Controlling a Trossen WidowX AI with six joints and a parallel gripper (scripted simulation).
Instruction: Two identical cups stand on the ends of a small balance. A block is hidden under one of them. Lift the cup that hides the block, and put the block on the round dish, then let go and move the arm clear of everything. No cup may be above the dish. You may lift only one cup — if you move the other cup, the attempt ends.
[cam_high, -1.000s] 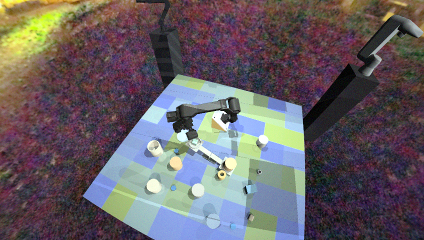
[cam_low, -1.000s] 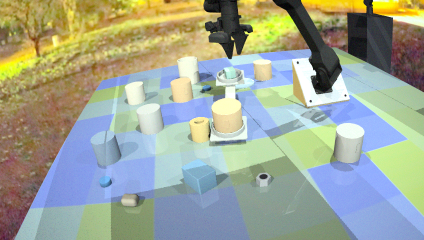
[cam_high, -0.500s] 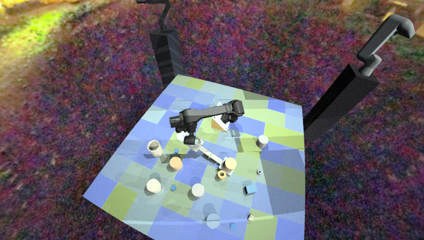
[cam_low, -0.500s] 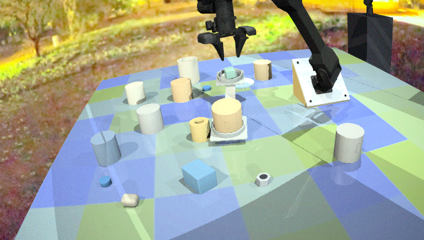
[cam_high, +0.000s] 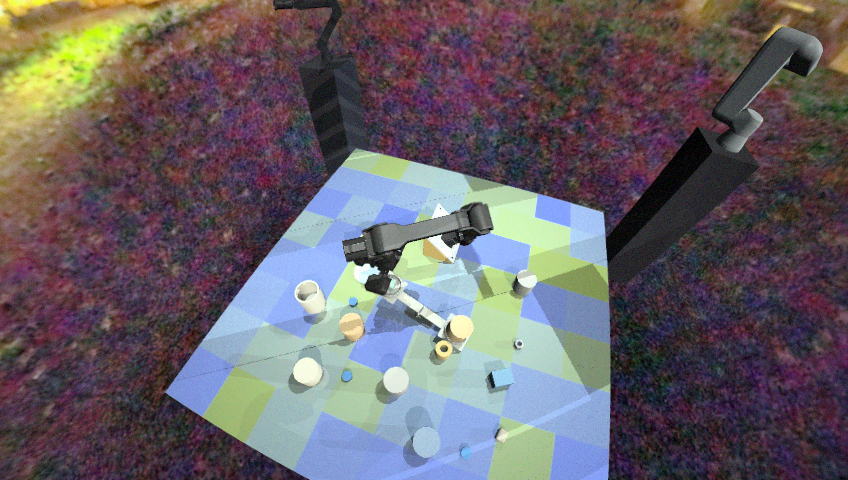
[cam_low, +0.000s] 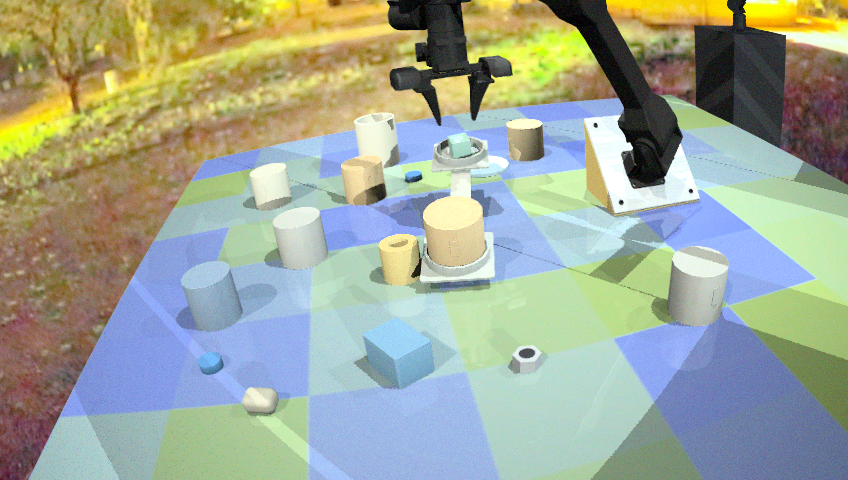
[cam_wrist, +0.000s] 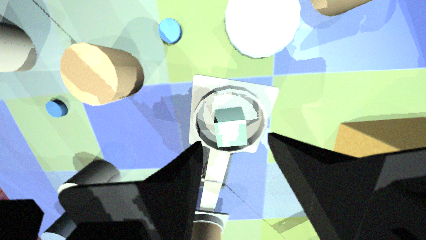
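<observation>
The teal block is 4 cm below my gripper tip. Round my gripper tip: balance (12 cm to the left, 10 cm below, 3 cm ahead); then balance beam (12 cm to the left, 9 cm below, 3 cm ahead); then round pale-blue dish (12 cm to the right, 12 cm below, 6 cm behind).
</observation>
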